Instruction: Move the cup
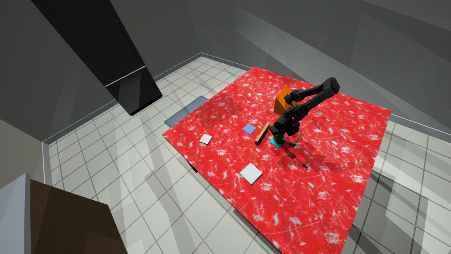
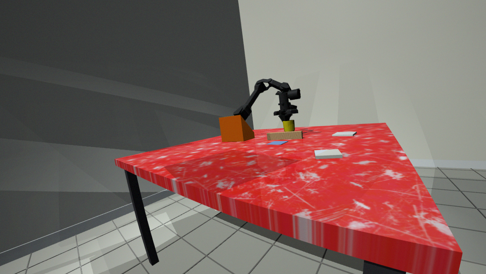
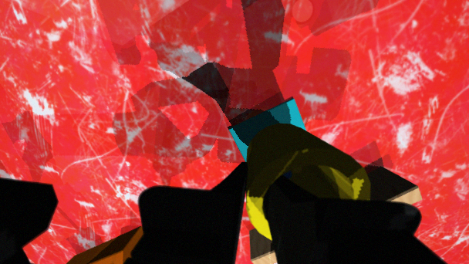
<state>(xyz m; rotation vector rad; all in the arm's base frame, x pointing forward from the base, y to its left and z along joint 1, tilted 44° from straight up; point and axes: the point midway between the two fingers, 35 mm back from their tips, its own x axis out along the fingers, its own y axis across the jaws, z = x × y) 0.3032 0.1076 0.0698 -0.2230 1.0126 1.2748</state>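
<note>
My gripper tip is 70 mm above the cyan pad, 30 mm short of it and 20 mm to the left of it. The rest, counted from my gripper tip: wooden bar 130 mm to the right, 50 mm below, 40 mm ahead; yellow cup 20 mm to the right, 20 mm ahead; blue pad 240 mm to the right, 70 mm below, 50 mm ahead.
</note>
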